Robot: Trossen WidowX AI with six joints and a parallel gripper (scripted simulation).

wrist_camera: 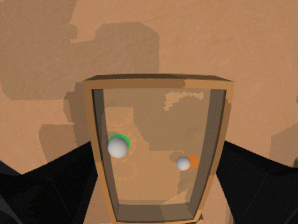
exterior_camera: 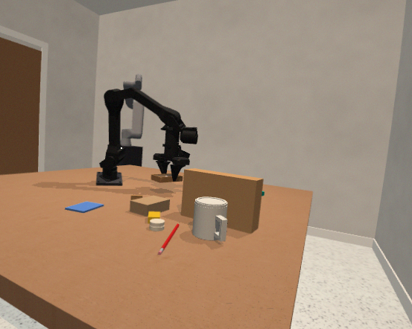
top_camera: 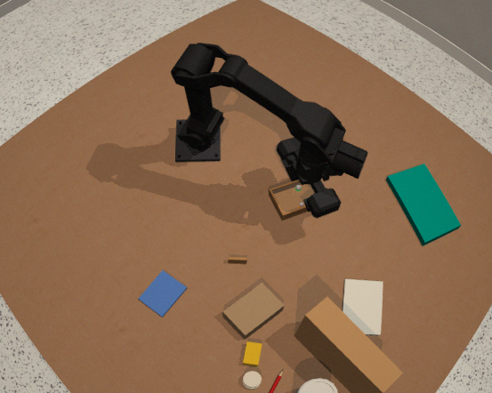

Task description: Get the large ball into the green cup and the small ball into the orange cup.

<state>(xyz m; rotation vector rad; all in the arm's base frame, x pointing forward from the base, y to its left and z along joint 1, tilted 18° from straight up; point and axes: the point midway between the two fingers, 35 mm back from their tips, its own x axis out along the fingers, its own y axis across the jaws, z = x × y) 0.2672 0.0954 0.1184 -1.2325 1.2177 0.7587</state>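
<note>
Right now my hand is 3 cm above the wooden puzzle and 1 cm to the left of it. Round my hand: green slab: 28 cm to the left, 19 cm ahead, 8 cm below; white slab: 28 cm ahead, 9 cm below, 5 cm to the right; tan box: 24 cm to the right, 13 cm ahead, 7 cm below.
</note>
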